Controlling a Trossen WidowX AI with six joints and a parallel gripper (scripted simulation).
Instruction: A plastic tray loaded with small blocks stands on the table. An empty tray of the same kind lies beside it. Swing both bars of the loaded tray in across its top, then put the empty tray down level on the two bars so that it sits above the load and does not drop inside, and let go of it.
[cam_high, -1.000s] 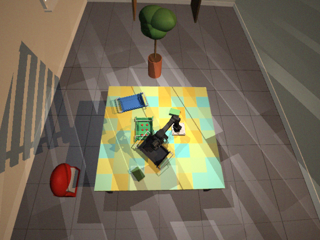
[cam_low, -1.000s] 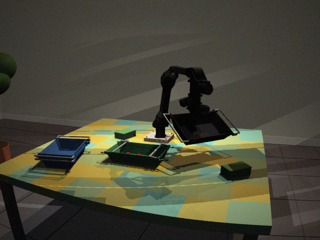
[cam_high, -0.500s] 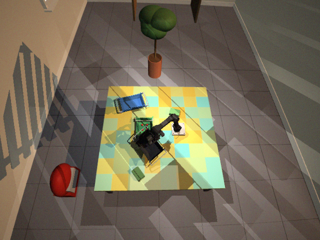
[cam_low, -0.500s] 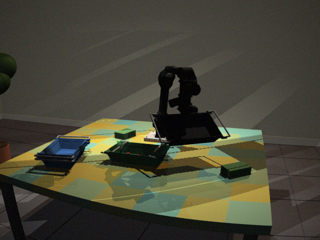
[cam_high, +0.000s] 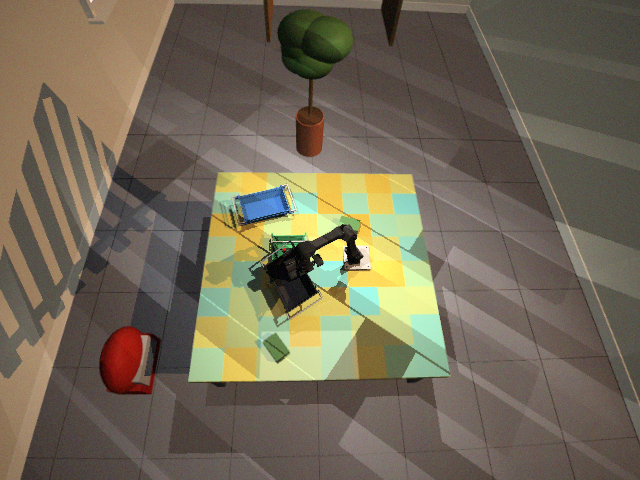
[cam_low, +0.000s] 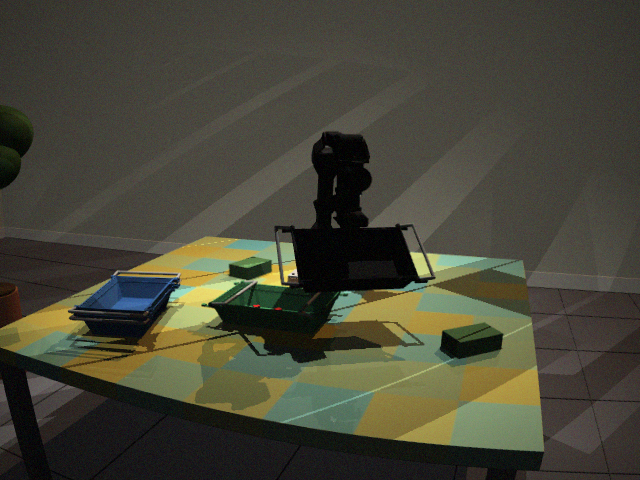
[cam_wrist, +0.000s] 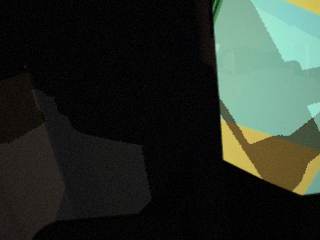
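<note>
The black tray lies 80 mm ahead of my gripper tip and 20 mm to the left of it.
</note>
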